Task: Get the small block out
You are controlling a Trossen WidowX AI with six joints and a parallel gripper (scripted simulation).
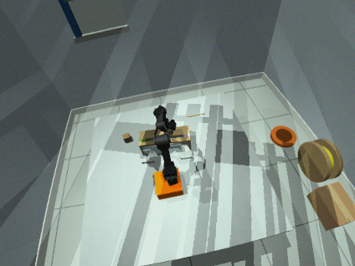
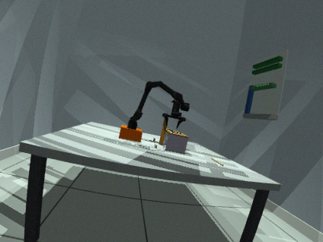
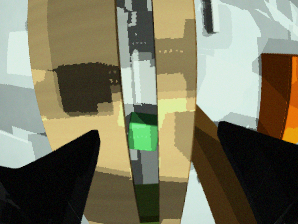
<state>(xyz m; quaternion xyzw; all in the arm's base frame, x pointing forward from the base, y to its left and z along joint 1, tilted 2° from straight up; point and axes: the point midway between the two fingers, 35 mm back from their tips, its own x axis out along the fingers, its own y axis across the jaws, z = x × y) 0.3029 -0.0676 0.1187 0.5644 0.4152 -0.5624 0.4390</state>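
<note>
Now: the green block 20 mm ahead of my gripper tip, 30 mm to the left of it and 70 mm below it. From my gripper tip the other things lie so: tan block (230 mm ahead, 300 mm to the left, 130 mm below); thin stick (250 mm ahead, 330 mm to the right, 160 mm below); box (10 mm ahead, 20 mm to the left, 100 mm below).
</note>
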